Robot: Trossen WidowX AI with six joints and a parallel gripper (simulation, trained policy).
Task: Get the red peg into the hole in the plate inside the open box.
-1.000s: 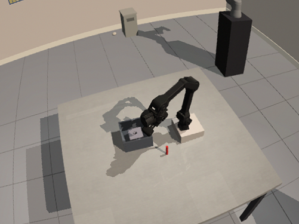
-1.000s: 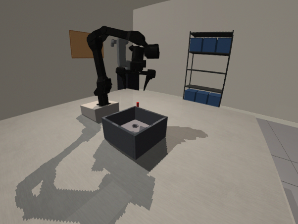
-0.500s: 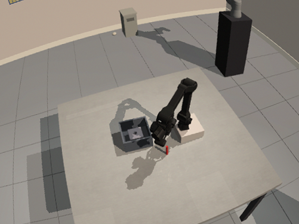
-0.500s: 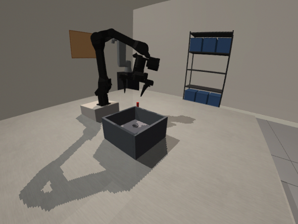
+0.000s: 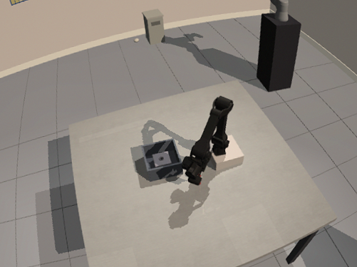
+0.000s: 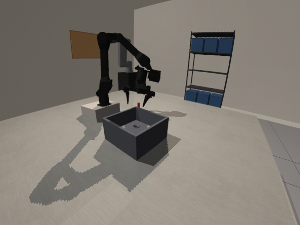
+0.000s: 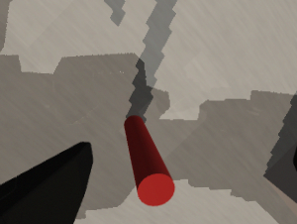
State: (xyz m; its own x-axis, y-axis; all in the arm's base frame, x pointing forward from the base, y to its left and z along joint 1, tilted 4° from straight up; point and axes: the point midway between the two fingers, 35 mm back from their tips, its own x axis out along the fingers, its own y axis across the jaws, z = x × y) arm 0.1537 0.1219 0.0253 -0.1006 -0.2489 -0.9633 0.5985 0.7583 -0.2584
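The red peg lies 30 mm below my gripper tip, 20 mm to the left of it and 10 mm ahead of it. Also, from my gripper tip: dark grey box: 170 mm to the right, 170 mm ahead, 40 mm below; light grey plate: 170 mm to the right, 170 mm ahead, 20 mm below.
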